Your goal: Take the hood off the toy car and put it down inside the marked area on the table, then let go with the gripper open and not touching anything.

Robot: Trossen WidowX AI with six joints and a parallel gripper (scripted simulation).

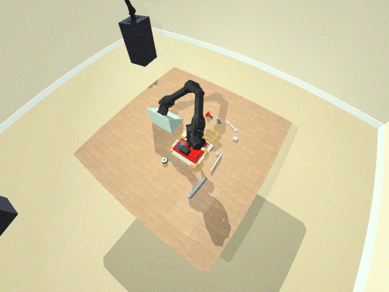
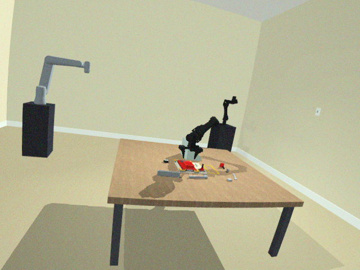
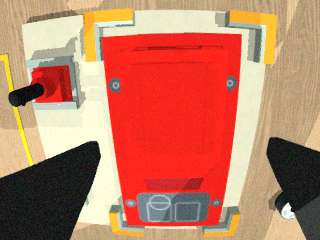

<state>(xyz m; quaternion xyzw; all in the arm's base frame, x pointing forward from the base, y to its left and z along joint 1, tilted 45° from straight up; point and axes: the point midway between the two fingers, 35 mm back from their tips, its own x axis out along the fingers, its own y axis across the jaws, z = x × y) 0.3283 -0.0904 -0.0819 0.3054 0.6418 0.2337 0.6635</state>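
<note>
Right now the toy car hood is 50 mm below my gripper tip.
</note>
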